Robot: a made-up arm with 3 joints.
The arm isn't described. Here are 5 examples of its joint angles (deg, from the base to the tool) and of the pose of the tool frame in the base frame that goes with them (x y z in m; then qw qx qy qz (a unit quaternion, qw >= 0)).
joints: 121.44 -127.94 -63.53
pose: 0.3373 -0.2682 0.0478 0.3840 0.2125 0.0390 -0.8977
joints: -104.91 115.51 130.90
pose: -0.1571 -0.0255 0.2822 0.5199 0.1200 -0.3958 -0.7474
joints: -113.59 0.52 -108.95
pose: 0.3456 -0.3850 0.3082 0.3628 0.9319 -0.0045 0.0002
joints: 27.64 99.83 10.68
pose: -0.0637 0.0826 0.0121 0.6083 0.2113 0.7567 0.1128
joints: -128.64 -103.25 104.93
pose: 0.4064 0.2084 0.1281 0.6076 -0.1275 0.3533 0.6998
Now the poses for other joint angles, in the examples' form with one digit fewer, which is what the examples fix.
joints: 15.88 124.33 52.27
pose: -0.085 -0.036 0.087 0.387 0.262 0.840 -0.276
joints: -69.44 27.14 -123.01
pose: 0.157 -0.428 0.000 0.105 0.966 -0.209 -0.106
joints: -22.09 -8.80 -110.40
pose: 0.404 -0.136 -0.208 0.402 -0.913 -0.055 -0.053
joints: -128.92 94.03 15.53
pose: -0.047 -0.147 0.270 0.374 -0.570 0.223 -0.697
